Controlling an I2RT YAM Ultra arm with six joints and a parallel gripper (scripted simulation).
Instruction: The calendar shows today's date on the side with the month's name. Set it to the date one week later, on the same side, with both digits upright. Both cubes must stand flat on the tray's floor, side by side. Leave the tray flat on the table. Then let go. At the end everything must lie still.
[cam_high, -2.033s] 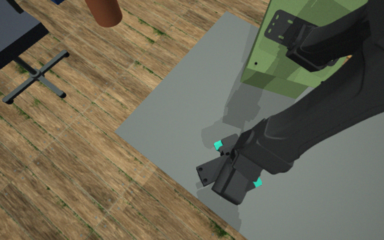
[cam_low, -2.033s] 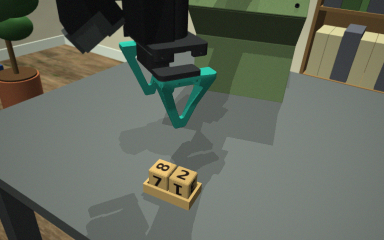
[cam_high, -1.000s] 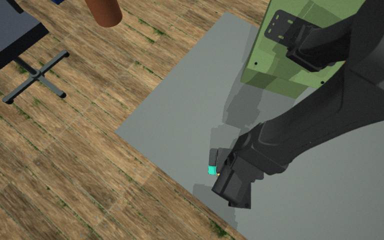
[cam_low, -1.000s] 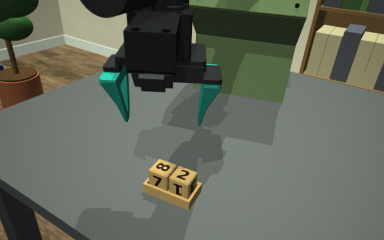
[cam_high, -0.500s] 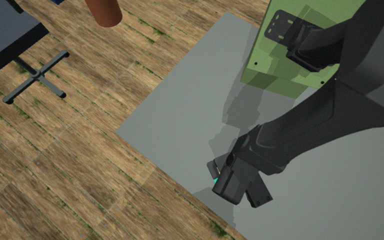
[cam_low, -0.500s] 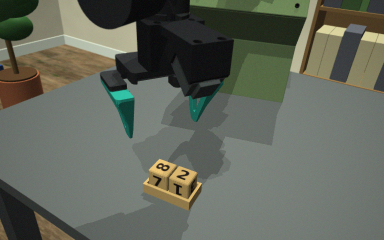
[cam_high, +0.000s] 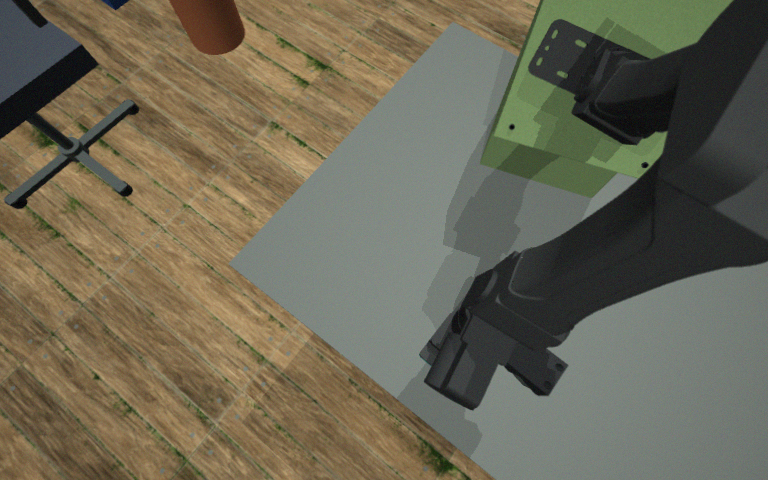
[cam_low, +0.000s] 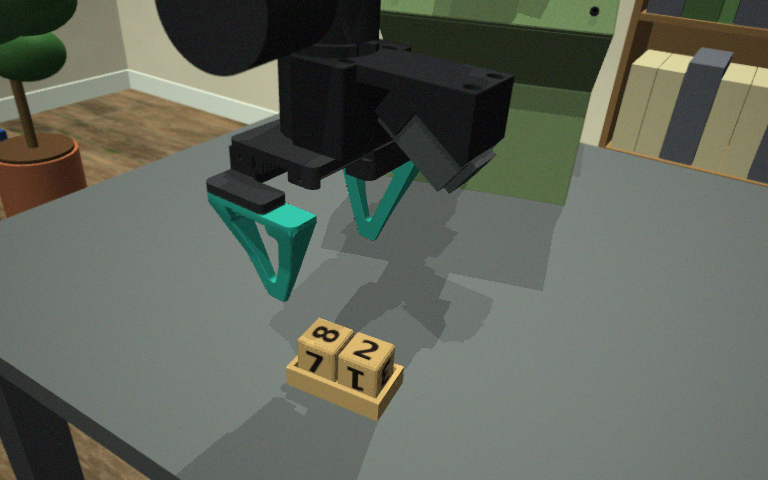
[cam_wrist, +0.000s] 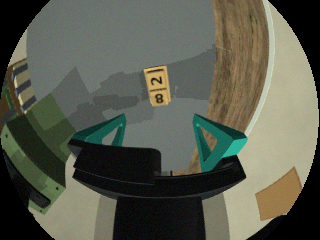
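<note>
Now: hand 100 mm above the tray and 20 mm to the right of it.
</note>
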